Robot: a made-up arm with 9 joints. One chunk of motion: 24 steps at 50 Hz.
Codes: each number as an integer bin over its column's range. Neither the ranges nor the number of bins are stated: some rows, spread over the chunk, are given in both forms.
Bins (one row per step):
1: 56 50 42 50 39 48
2: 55 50 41 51 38 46
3: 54 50 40 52 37 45
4: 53 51 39 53 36 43
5: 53 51 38 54 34 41
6: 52 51 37 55 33 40
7: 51 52 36 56 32 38
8: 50 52 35 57 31 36
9: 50 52 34 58 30 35
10: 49 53 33 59 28 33
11: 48 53 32 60 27 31
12: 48 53 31 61 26 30
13: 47 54 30 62 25 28
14: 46 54 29 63 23 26
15: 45 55 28 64 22 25
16: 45 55 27 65 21 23
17: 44 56 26 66 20 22
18: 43 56 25 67 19 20
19: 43 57 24 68 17 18
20: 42 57 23 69 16 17
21: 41 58 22 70 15 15
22: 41 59 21 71 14 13
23: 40 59 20 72 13 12
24: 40 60 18 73 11 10
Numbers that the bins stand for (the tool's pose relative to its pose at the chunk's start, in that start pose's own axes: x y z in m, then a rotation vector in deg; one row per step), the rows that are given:
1: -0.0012 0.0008 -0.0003 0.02 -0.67 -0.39
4: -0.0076 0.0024 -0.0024 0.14 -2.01 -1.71
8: -0.0139 0.0040 -0.0053 0.31 -4.23 -3.55
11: -0.0182 0.0057 -0.0074 0.43 -6.01 -4.86
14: -0.0224 0.0073 -0.0095 0.55 -7.79 -6.18
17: -0.0267 0.0105 -0.0116 0.67 -9.13 -7.23
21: -0.0330 0.0137 -0.0144 0.84 -11.35 -9.07
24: -0.0352 0.0170 -0.0173 0.96 -13.13 -10.39
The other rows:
2: -0.0033 0.0008 -0.0010 0.06 -1.12 -0.92
3: -0.0055 0.0008 -0.0017 0.10 -1.56 -1.18
5: -0.0076 0.0024 -0.0031 0.18 -2.90 -2.23
6: -0.0097 0.0024 -0.0038 0.22 -3.34 -2.49
7: -0.0118 0.0040 -0.0045 0.27 -3.79 -3.02
9: -0.0139 0.0040 -0.0060 0.35 -4.68 -3.81
10: -0.0161 0.0057 -0.0067 0.39 -5.57 -4.34
12: -0.0182 0.0057 -0.0081 0.47 -6.46 -5.13
13: -0.0203 0.0073 -0.0088 0.51 -6.90 -5.65
15: -0.0245 0.0089 -0.0102 0.59 -8.24 -6.44
16: -0.0245 0.0089 -0.0109 0.63 -8.68 -6.97
18: -0.0288 0.0105 -0.0123 0.71 -9.57 -7.76
19: -0.0288 0.0121 -0.0130 0.75 -10.46 -8.28
20: -0.0309 0.0121 -0.0137 0.80 -10.91 -8.55
22: -0.0330 0.0154 -0.0152 0.88 -11.80 -9.60
23: -0.0352 0.0154 -0.0159 0.92 -12.24 -9.86

